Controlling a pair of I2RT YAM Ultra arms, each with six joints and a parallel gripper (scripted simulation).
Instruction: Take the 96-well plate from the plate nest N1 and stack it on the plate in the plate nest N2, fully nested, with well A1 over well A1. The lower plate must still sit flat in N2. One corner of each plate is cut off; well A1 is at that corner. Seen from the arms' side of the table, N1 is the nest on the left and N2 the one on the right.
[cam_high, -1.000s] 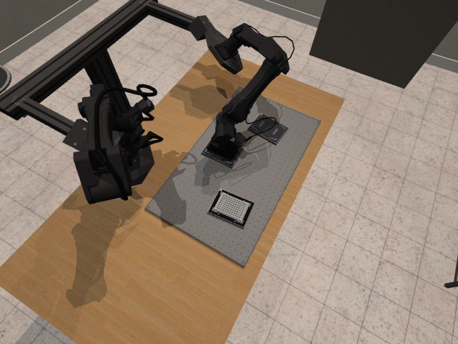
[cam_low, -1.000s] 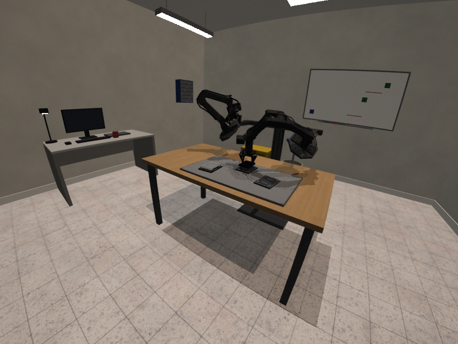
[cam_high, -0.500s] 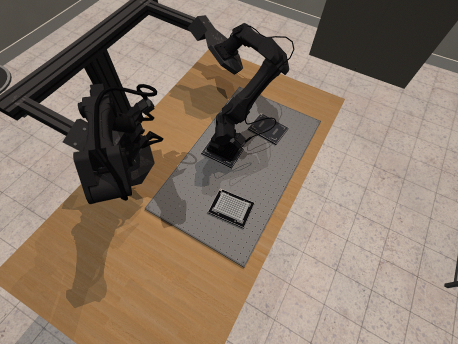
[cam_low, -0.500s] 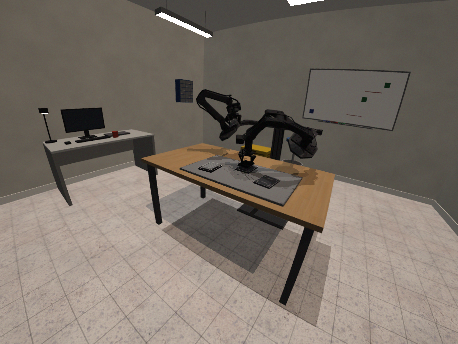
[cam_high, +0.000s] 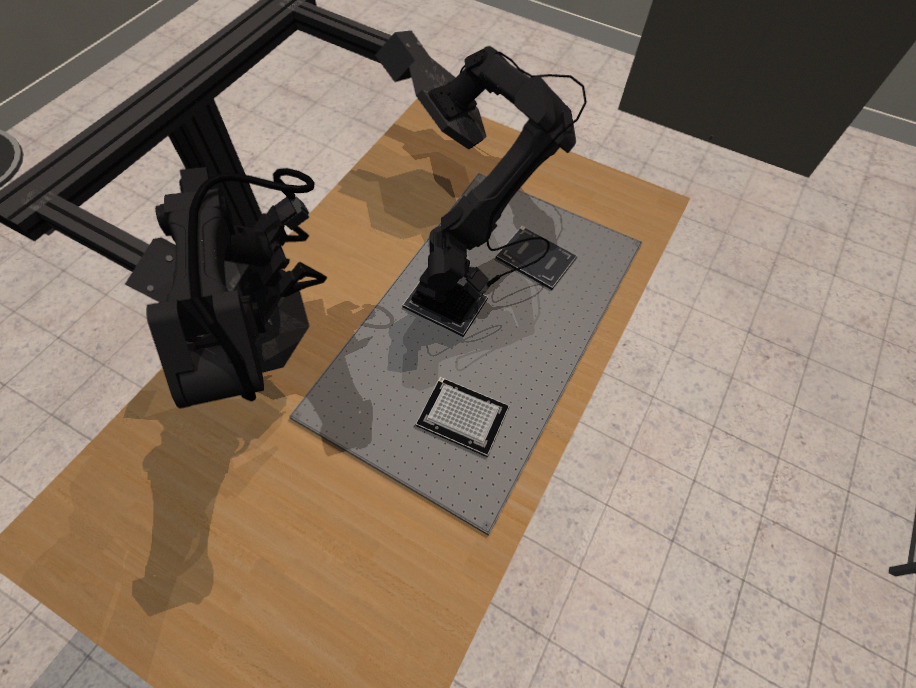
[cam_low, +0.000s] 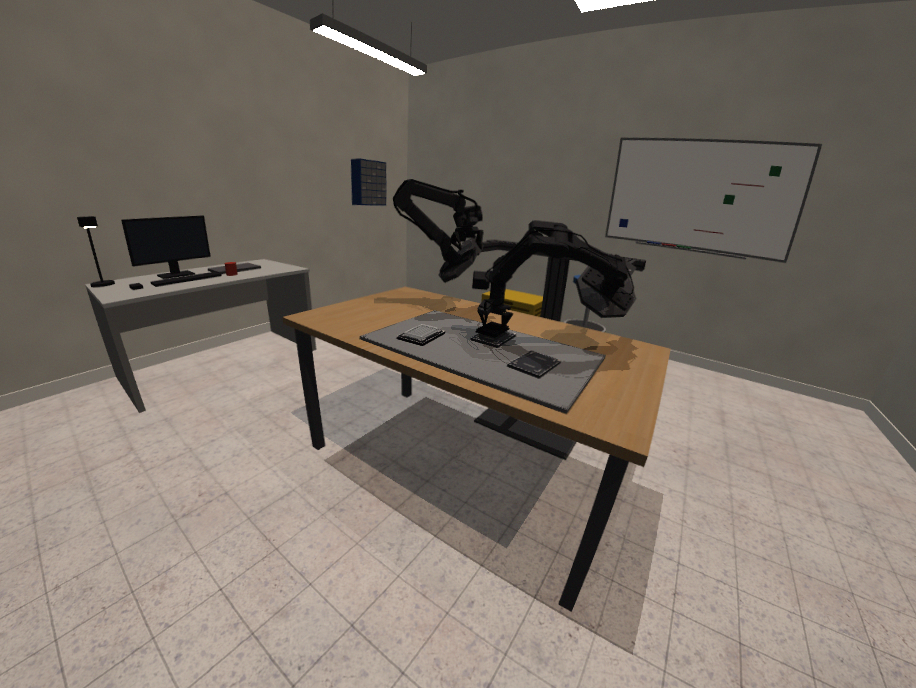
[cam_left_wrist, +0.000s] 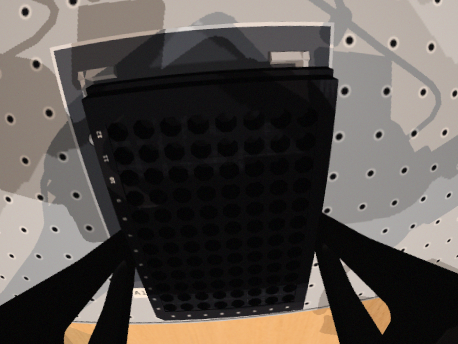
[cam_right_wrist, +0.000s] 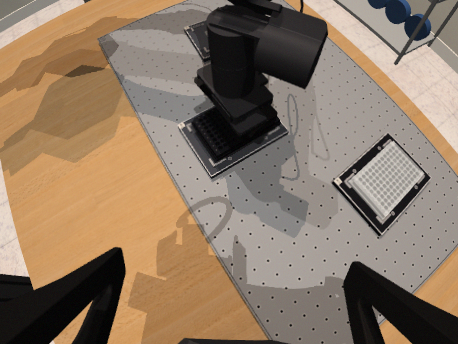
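Right now my left hand is 10 mm above the black 96-well plate. Round my left hand: white 96-well plate: 210 mm to the right, 190 mm ahead, 30 mm below.
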